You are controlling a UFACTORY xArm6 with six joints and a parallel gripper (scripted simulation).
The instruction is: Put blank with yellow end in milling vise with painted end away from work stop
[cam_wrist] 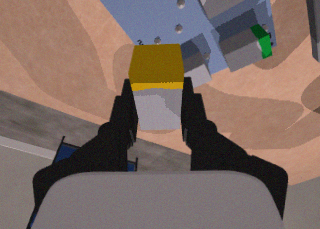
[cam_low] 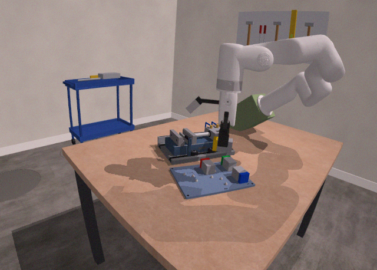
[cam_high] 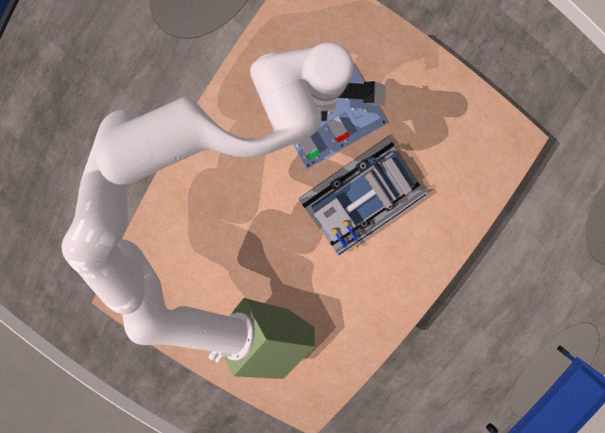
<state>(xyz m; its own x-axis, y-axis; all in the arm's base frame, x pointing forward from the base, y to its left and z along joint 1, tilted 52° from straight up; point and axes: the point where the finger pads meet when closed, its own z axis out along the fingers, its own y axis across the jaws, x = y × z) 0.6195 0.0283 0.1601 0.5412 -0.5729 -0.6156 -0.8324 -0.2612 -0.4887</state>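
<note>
Right now my hand is 2 cm above the yellow-ended blank. From my hand the other things lie so: red-ended blank: 4 cm behind, 8 cm to the right, 15 cm below; then blue-ended blank: 8 cm behind, 4 cm to the left, 15 cm below; then green-ended blank: 12 cm behind, 4 cm to the right, 15 cm below.
</note>
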